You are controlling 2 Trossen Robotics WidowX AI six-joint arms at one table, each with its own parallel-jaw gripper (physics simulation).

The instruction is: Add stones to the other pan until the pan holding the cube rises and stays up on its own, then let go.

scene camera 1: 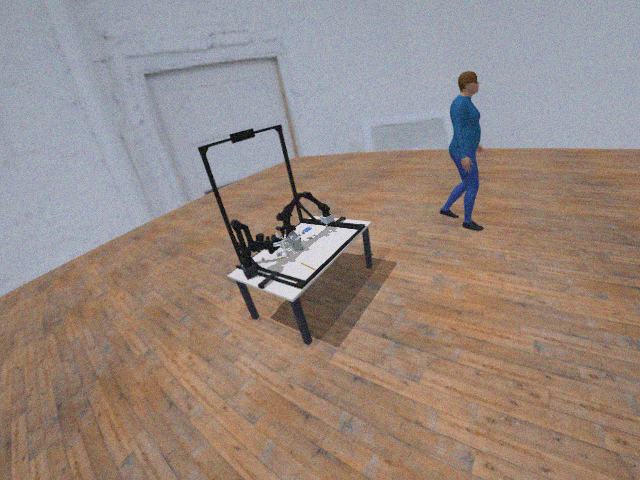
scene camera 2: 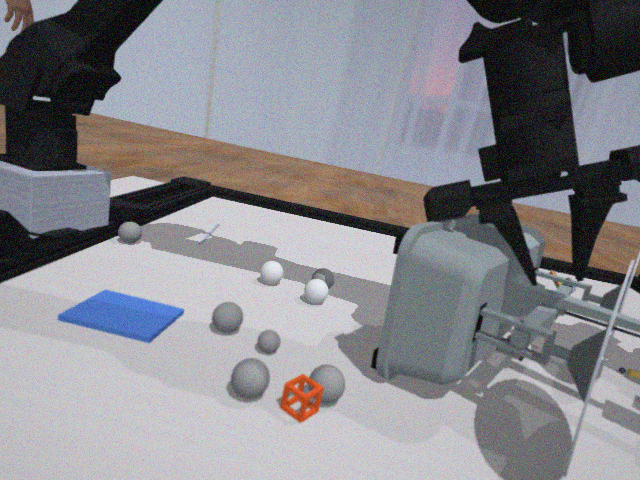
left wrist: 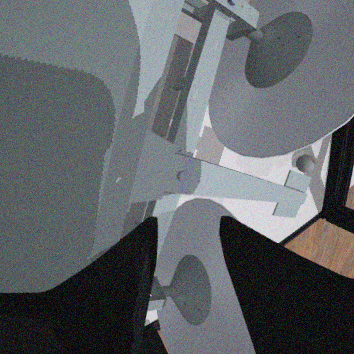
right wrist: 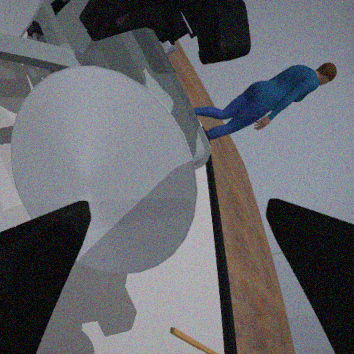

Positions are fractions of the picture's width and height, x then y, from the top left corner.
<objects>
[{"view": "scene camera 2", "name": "left gripper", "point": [0.87,0.59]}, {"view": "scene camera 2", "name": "grey balance scale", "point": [0.71,0.60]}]
</objects>
